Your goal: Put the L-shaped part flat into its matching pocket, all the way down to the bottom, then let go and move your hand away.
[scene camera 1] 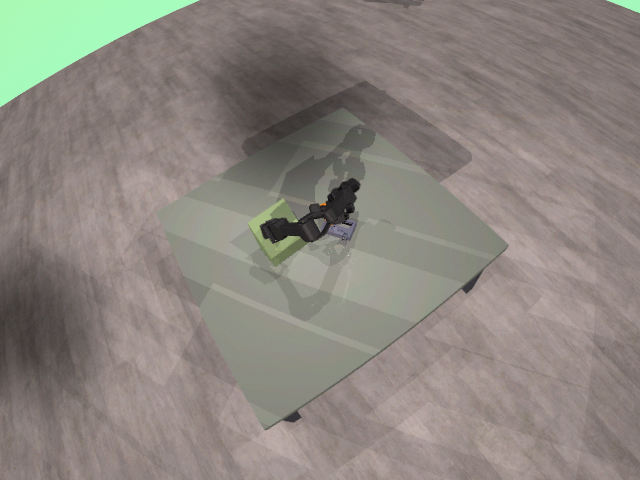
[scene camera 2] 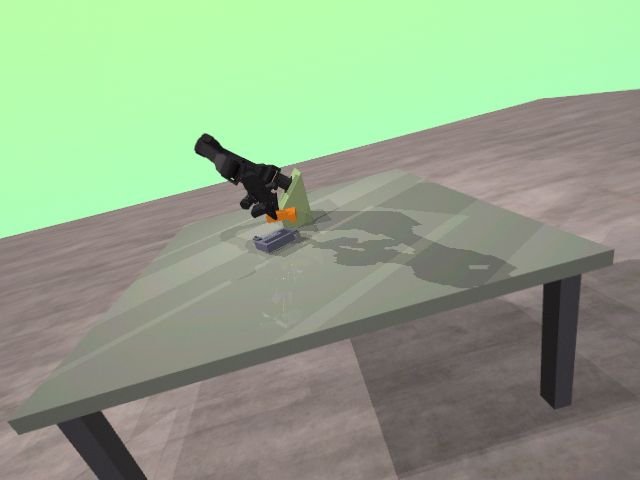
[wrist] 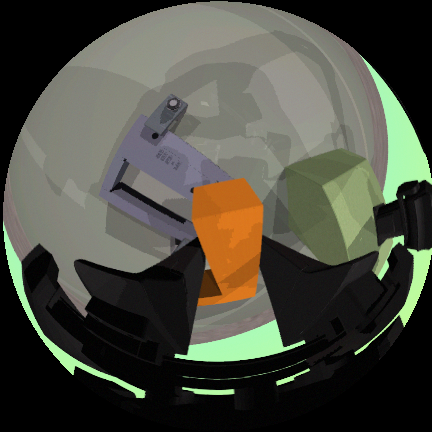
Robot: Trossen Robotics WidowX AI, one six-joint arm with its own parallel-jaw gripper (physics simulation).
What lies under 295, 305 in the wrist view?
My gripper.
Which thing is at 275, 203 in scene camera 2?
My gripper.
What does my gripper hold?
An orange L-shaped part.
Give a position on an orange L-shaped part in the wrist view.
227, 216
